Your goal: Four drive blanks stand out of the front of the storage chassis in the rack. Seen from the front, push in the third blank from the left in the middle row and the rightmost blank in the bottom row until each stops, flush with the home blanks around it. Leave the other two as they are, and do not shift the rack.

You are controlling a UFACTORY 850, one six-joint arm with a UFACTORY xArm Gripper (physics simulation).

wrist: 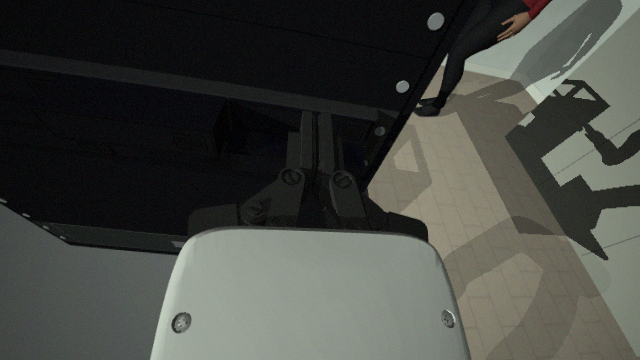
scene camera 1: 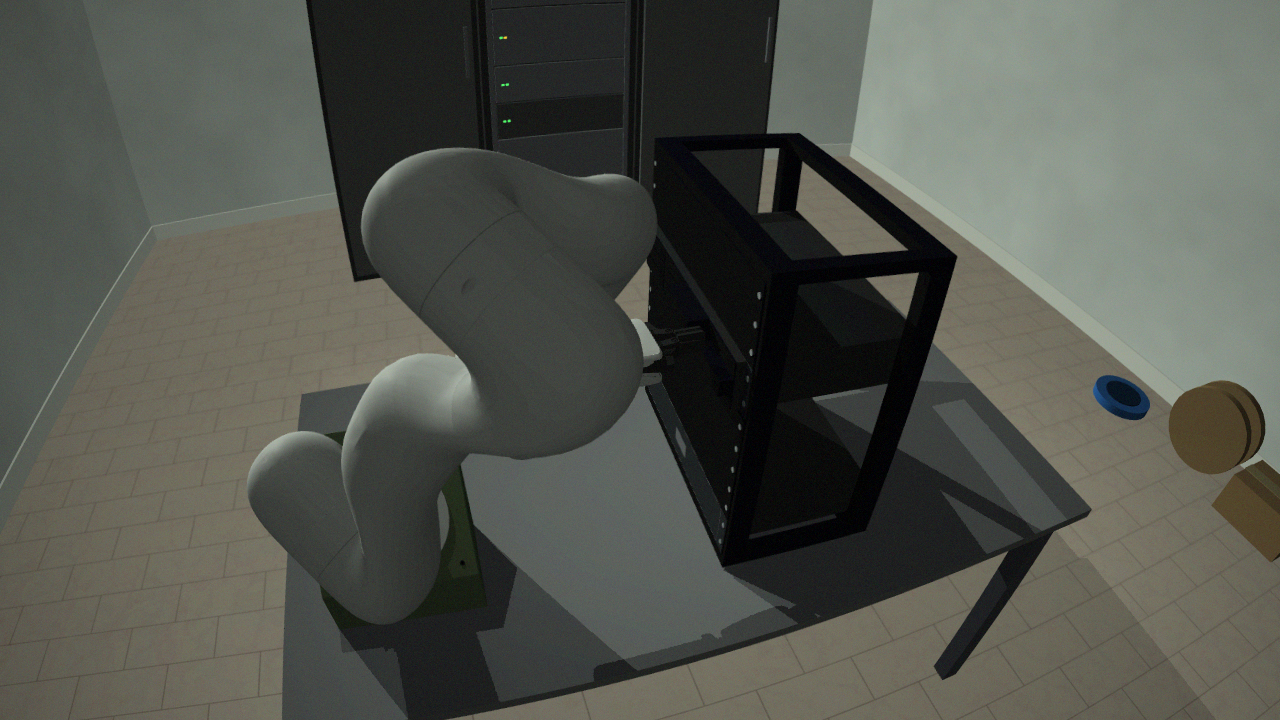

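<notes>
The black rack stands upright on the table. The dark storage chassis is inside it, below a grey strip. My gripper is shut, with nothing between its fingers. Its fingertips are at the chassis front, near the rack's bolted edge on the right of the wrist view; whether they touch a blank is too dark to tell. A dark block stands out of the front to the left of the fingers in the wrist view. The rows and the other standing blanks cannot be told apart in the shadow.
The grey table carries the rack and the arm's green base plate. The arm reaches across in front of the rack. A person's legs show beyond the rack. A blue ring and brown discs lie off to the right.
</notes>
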